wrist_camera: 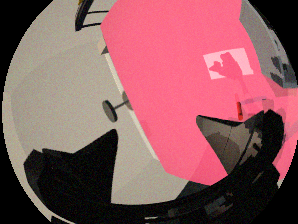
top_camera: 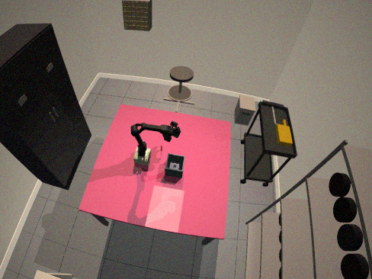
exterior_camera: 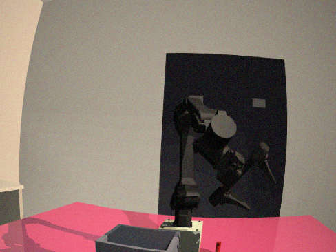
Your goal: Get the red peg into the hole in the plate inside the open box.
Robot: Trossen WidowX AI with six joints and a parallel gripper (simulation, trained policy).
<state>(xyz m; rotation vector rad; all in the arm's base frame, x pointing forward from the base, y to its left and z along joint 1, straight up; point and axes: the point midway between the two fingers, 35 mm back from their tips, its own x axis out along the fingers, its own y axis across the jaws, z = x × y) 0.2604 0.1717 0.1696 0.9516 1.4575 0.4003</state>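
The red peg is 90 mm behind my gripper tip, 90 mm to the right of it and 190 mm below it. Round my gripper tip: plate (50 mm ahead, 280 mm to the right, 190 mm below).
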